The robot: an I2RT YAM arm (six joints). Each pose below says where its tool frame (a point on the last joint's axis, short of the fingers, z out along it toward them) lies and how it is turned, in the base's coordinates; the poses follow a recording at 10 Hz.
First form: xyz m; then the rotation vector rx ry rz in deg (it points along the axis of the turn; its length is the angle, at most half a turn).
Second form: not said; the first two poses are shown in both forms.
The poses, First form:
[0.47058 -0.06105 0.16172 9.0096 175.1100 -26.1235]
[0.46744 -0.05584 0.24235 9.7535 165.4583 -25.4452]
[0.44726 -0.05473 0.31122 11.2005 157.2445 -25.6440]
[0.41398 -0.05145 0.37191 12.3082 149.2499 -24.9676]
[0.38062 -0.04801 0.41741 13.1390 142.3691 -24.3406]
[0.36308 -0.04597 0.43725 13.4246 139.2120 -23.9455]
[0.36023 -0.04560 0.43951 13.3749 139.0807 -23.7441]
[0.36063 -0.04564 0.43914 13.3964 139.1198 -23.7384]
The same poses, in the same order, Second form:
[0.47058 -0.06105 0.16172 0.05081 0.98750 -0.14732 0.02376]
[0.46744 -0.05584 0.24235 0.05783 0.98102 -0.15087 0.10724]
[0.44726 -0.05473 0.31122 0.06903 0.96915 -0.15805 0.17610]
[0.41398 -0.05145 0.37191 0.07863 0.95348 -0.15951 0.24342]
[0.38062 -0.04801 0.41741 0.08641 0.93629 -0.16008 0.30045]
[0.36308 -0.04597 0.43725 0.08943 0.92736 -0.15951 0.32645]
[0.36023 -0.04560 0.43951 0.08916 0.92711 -0.15828 0.32783]
[0.36063 -0.04564 0.43914 0.08929 0.92722 -0.15821 0.32751]

